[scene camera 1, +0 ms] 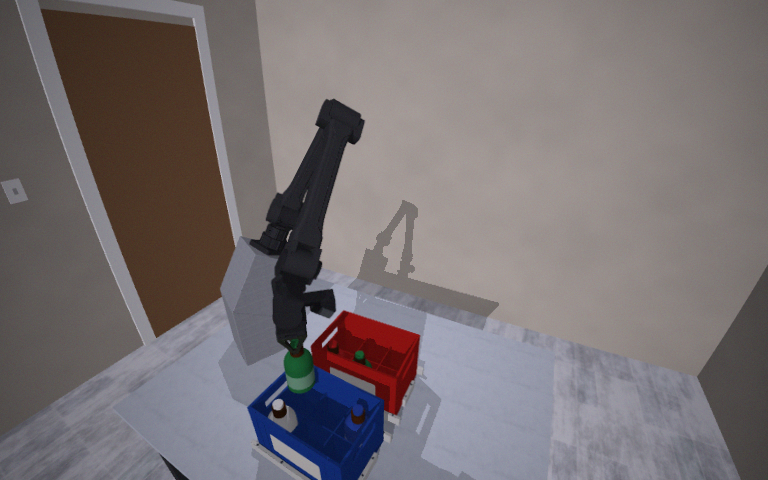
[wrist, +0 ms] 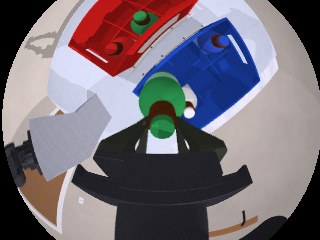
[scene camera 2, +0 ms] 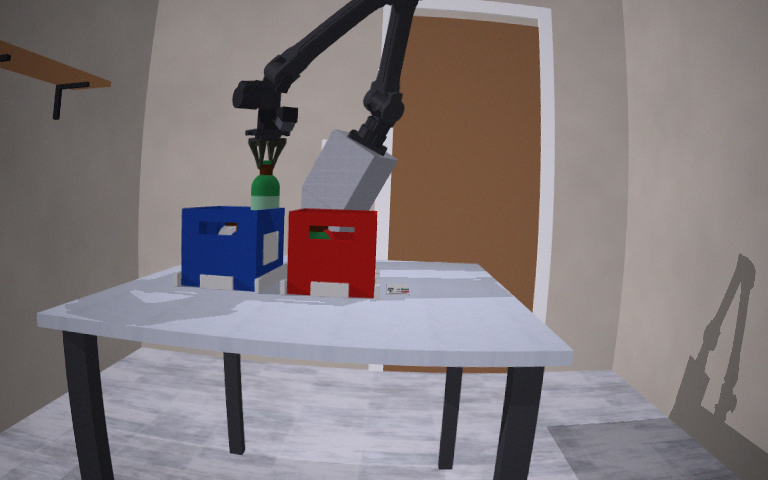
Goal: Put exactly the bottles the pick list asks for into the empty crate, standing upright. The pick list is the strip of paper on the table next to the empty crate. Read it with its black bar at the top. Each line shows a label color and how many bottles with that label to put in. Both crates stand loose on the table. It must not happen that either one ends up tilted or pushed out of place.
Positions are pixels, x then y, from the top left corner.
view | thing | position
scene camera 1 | red crate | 379, 339
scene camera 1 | green bottle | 299, 368
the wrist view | my gripper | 162, 120
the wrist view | blue crate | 240, 78
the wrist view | green bottle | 162, 96
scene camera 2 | my gripper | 265, 169
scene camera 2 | blue crate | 258, 249
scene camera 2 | red crate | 351, 258
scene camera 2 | green bottle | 265, 191
